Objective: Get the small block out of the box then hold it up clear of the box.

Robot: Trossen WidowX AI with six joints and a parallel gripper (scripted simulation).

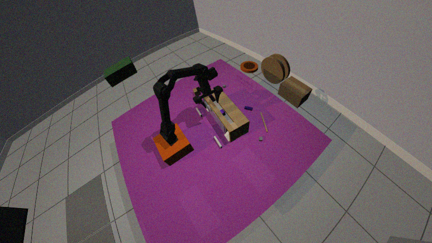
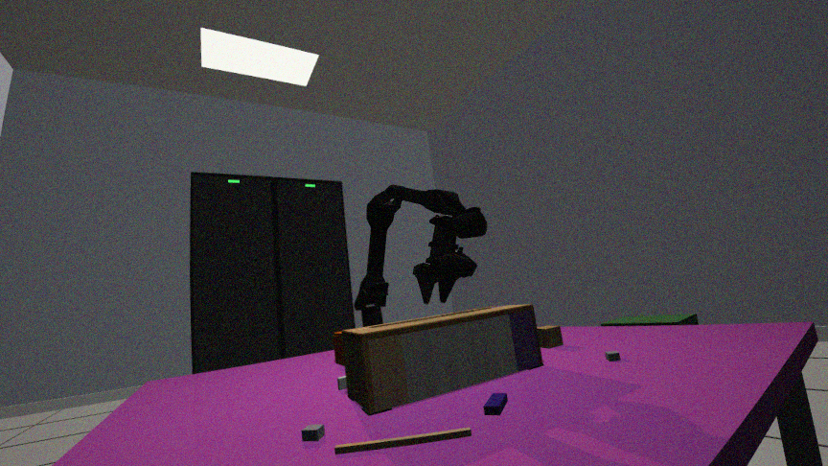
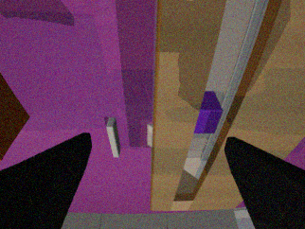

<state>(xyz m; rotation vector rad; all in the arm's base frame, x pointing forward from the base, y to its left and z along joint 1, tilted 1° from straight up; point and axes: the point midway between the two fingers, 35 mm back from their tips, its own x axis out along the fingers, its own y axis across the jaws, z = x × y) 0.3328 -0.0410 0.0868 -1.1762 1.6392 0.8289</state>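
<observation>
My gripper tip is now 2 cm short of the box, 3 cm to the left of it and 10 cm above it. From my gripper tip the other things lie so: purple block: 3 cm ahead, 5 cm to the right, 7 cm below; wooden stick: 20 cm ahead, 29 cm to the right, 15 cm below.
</observation>
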